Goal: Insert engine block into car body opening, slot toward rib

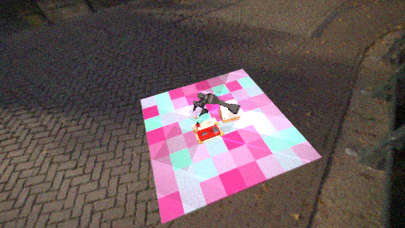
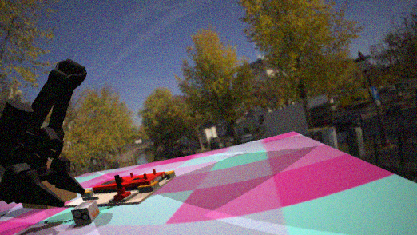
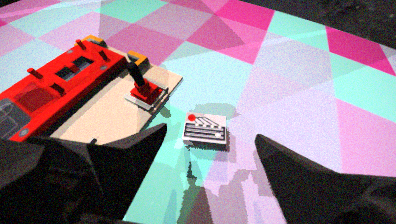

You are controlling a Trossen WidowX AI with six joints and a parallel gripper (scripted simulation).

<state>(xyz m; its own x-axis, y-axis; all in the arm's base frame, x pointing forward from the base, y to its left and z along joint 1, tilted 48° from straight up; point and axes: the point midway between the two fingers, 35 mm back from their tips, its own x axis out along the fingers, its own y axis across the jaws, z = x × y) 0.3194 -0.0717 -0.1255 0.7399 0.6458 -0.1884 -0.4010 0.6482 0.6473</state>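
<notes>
Now: the engine block 3 cm below my gripper tip and 1 cm to the left of it.
</notes>
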